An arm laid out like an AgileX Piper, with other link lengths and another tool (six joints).
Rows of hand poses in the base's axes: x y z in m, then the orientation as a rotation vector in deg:
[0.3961 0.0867 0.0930 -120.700 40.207 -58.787]
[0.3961 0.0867 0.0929 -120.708 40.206 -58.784]
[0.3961 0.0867 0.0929 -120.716 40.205 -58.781]
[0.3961 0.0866 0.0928 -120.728 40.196 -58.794]
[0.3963 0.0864 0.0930 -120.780 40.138 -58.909]
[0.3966 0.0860 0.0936 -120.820 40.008 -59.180]
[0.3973 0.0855 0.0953 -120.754 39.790 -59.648]
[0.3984 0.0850 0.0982 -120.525 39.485 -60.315]
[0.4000 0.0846 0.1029 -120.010 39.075 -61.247]
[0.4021 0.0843 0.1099 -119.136 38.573 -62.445]
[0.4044 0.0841 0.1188 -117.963 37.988 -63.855]
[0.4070 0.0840 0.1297 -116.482 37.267 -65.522]
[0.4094 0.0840 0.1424 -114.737 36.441 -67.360]
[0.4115 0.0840 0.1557 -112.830 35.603 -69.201]
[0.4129 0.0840 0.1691 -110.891 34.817 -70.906]
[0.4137 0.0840 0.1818 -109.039 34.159 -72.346]
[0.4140 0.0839 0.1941 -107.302 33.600 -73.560]
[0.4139 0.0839 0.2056 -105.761 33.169 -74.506]
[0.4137 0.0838 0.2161 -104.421 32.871 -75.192]
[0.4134 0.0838 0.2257 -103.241 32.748 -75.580]
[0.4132 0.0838 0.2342 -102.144 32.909 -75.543]
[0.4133 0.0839 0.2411 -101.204 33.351 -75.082]
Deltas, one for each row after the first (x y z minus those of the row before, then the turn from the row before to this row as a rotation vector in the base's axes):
[0.0000 0.0000 -0.0001 -0.005 0.005 0.001]
[0.0000 0.0000 0.0000 -0.005 0.005 0.001]
[0.0000 -0.0001 -0.0001 -0.017 -0.004 0.001]
[0.0002 -0.0002 0.0002 -0.104 -0.055 -0.007]
[0.0003 -0.0004 0.0006 -0.177 -0.167 -0.016]
[0.0007 -0.0005 0.0017 -0.196 -0.351 -0.025]
[0.0011 -0.0005 0.0029 -0.172 -0.563 -0.031]
[0.0016 -0.0004 0.0047 -0.086 -0.876 -0.044]
[0.0021 -0.0003 0.0070 0.053 -1.222 -0.064]
[0.0023 -0.0002 0.0089 0.164 -1.508 -0.076]
[0.0026 -0.0001 0.0109 0.242 -1.841 -0.073]
[0.0024 0.0000 0.0127 0.321 -2.099 -0.066]
[0.0021 0.0000 0.0133 0.412 -2.191 -0.063]
[0.0014 0.0000 0.0134 0.482 -2.126 -0.053]
[0.0008 0.0000 0.0127 0.548 -1.910 -0.041]
[0.0003 -0.0001 0.0123 0.575 -1.710 -0.026]
[-0.0001 0.0000 0.0115 0.577 -1.435 -0.011]
[-0.0002 -0.0001 0.0105 0.580 -1.158 0.002]
[-0.0003 0.0000 0.0096 0.648 -0.870 0.019]
[-0.0002 0.0000 0.0085 0.871 -0.524 0.047]
[0.0001 0.0001 0.0069 1.040 -0.136 0.072]

